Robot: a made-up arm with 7 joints.
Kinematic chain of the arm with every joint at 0, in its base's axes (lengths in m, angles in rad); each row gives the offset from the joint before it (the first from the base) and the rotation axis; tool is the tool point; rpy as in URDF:
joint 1: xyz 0.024 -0.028 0.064 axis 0 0.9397 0.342
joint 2: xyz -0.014 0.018 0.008 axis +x
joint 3: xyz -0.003 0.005 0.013 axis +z
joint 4: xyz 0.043 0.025 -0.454 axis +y
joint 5: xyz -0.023 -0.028 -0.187 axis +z
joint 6: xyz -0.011 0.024 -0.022 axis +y
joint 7: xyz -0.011 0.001 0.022 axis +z
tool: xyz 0.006 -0.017 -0.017 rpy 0 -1.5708 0
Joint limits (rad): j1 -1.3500..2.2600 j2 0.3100..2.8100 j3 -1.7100..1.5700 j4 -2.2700..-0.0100 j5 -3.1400..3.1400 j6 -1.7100..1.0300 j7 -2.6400..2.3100
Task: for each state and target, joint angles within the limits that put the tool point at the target. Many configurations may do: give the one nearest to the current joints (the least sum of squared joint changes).
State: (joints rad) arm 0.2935 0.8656 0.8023 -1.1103 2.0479 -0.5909 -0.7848
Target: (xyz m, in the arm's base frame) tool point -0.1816 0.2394 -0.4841
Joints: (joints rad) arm 0.5326 0.3100 0.6188 -0.6448 1.9709 -0.6383 -0.8324
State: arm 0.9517 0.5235 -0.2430 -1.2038 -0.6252 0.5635 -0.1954
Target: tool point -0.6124 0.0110 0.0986
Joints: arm 1.7539 0.4208 -0.2854 -0.5266 -0.5508 0.4831 -0.1889
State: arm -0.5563 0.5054 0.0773 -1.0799 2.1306 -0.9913 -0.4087
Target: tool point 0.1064 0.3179 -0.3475
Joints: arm 0.3227 0.6398 0.1851 -1.4541 2.1788 -0.9521 -0.3646
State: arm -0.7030 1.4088 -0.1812 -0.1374 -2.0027 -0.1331 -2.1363
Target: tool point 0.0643 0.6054 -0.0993
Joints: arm 0.0227 1.2801 -0.1883 -0.0100 -1.9822 0.2419 -2.0959
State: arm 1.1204 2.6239 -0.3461 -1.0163 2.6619 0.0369 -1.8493
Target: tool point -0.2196 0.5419 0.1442
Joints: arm 1.5109 1.7439 -0.6850 -0.8402 2.5841 -0.0197 -1.8875
